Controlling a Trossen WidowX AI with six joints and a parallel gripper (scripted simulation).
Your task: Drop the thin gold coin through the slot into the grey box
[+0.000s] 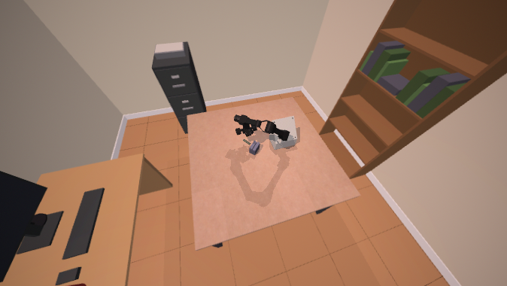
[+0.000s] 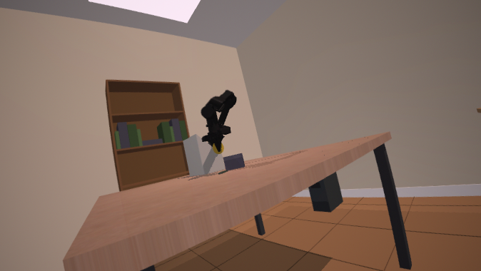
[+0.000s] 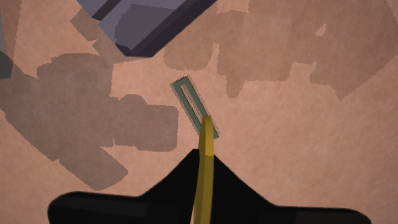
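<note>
Now: gripper tip 2 cm below the gold coin.
</note>
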